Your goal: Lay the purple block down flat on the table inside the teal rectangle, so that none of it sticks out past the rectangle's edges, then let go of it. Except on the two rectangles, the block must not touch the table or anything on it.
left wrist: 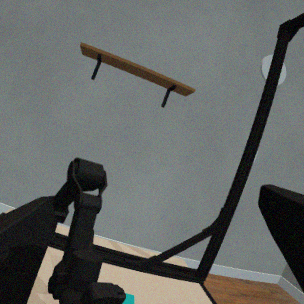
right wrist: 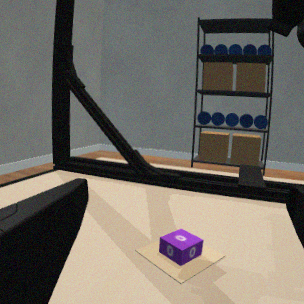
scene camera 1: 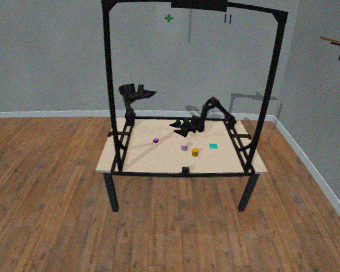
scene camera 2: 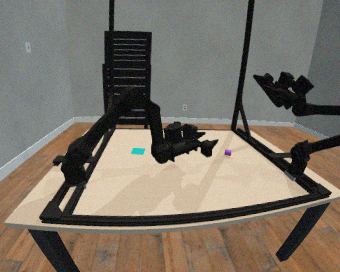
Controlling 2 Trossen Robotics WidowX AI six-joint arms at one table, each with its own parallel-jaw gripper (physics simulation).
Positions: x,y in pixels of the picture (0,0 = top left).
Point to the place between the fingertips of my right gripper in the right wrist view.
190,193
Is my right gripper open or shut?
Open.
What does my left gripper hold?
Nothing.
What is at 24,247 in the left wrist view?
My left gripper.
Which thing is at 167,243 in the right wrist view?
A purple block.
